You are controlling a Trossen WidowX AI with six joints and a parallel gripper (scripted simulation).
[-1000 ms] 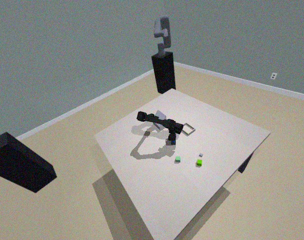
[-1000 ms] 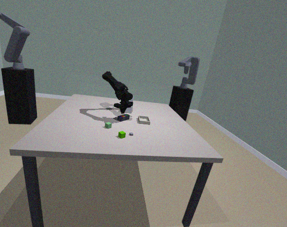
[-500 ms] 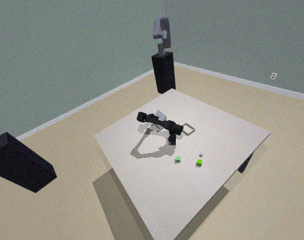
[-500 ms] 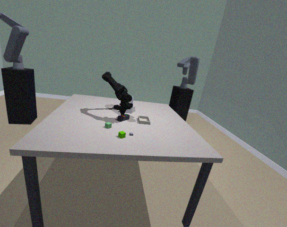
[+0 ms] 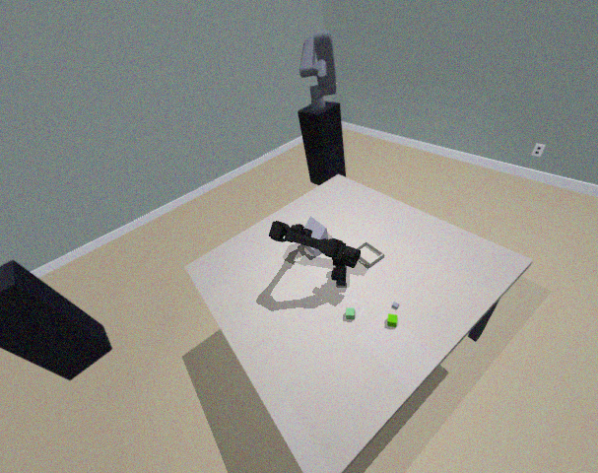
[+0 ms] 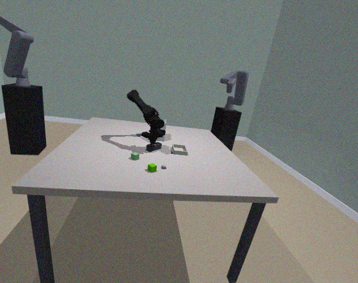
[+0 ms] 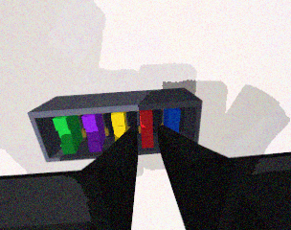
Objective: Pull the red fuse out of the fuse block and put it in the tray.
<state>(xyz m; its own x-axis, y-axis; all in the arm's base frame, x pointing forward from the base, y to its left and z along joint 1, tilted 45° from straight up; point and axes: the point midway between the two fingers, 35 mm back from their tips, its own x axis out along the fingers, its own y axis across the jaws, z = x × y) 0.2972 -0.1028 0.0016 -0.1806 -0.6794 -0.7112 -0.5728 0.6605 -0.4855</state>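
Right now my gripper tip is 20 mm above the red fuse. Round my gripper tip: blue fuse (10 mm ahead, 20 mm to the right, 20 mm below); then yellow fuse (10 mm behind, 20 mm to the left, 20 mm below); then purple fuse (20 mm behind, 30 mm to the left, 20 mm below).
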